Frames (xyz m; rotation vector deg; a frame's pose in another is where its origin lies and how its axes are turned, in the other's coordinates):
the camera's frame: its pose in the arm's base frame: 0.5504 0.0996 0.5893 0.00 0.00 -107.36
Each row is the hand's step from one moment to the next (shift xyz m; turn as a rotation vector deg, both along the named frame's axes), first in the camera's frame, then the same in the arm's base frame.
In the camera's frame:
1: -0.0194 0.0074 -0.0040 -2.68 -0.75 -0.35
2: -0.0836 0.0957 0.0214 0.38 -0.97 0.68
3: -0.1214 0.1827 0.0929 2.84 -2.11 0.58
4: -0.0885 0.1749 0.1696 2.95 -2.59 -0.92
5: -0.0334 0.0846 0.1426 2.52 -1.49 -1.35
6: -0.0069 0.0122 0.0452 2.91 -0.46 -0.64
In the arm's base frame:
1: 0.0129 0.0163 -0.0040 0.08 2.78 -0.35
2: 0.1163 0.0512 0.0214 -1.04 -0.07 0.68
3: 0.2106 0.0614 0.0929 -2.86 -2.08 0.58
4: 0.1933 0.0323 0.1696 -3.35 -2.04 -0.92
5: 0.0907 0.0066 0.1426 -2.17 -1.96 -1.35
6: 0.0137 0.0029 0.0452 -1.31 -2.64 -0.64

